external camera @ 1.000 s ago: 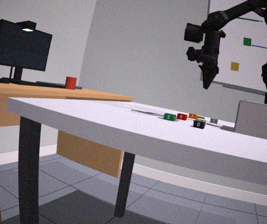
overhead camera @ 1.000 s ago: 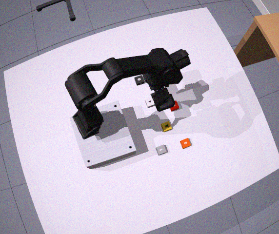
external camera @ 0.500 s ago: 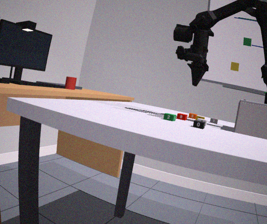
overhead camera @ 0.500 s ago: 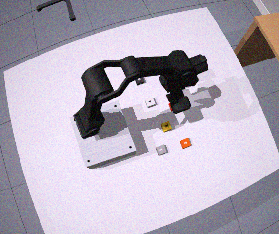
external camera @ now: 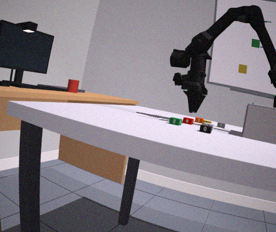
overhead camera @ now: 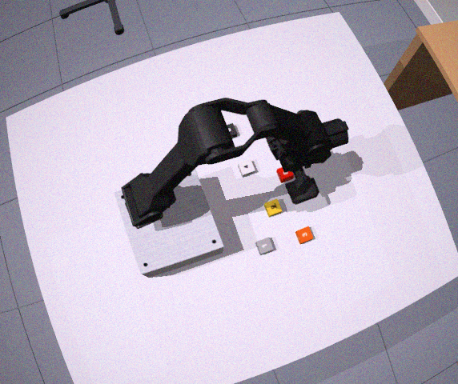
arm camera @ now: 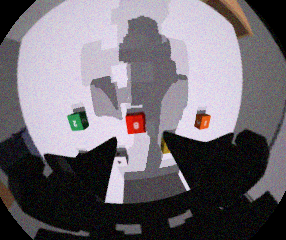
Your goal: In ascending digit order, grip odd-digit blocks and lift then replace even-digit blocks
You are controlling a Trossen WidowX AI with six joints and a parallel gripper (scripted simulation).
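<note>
The red block lies 3 cm below my gripper tip and 1 cm ahead of it. The rest, counted from my gripper tip: white block: 7 cm behind, 6 cm to the left, 3 cm below; green block: 12 cm to the left, 4 cm ahead, 3 cm below; yellow block: 6 cm to the right, 6 cm behind, 3 cm below.
</note>
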